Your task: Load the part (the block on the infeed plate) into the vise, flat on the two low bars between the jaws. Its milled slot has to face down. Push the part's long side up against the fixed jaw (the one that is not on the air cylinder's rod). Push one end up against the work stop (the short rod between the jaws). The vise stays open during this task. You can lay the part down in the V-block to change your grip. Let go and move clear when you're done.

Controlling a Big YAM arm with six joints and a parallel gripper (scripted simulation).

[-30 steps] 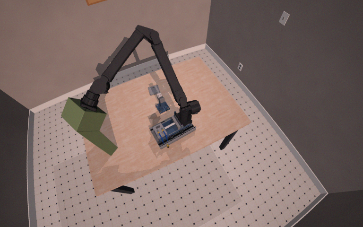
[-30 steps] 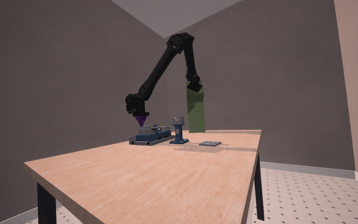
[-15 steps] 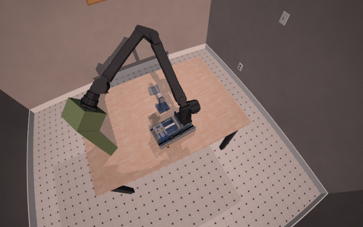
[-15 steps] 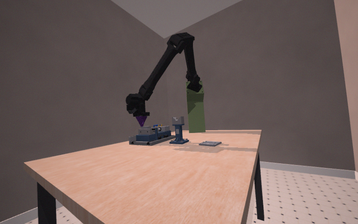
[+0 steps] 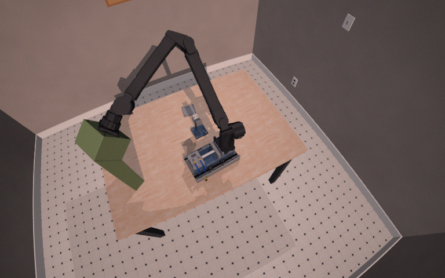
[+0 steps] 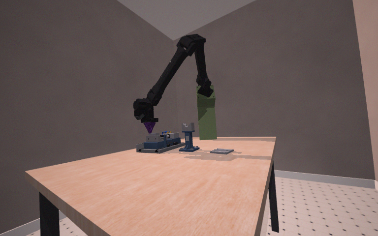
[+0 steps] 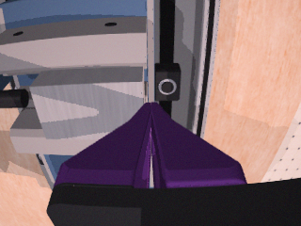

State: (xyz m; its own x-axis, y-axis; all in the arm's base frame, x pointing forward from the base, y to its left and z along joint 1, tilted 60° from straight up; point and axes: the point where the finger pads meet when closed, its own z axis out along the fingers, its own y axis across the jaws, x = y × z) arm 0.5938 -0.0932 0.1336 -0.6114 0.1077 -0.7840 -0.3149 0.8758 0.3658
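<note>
The fixed jaw lies 6 cm to the left of my hand and 4 cm below it. The rest, counted from my hand: work stop rod: 5 cm behind, 9 cm to the left, 3 cm below; then moving jaw: 6 cm behind, 3 cm to the left, 4 cm below; then part: 2 cm behind, 3 cm to the left, 3 cm below.
</note>
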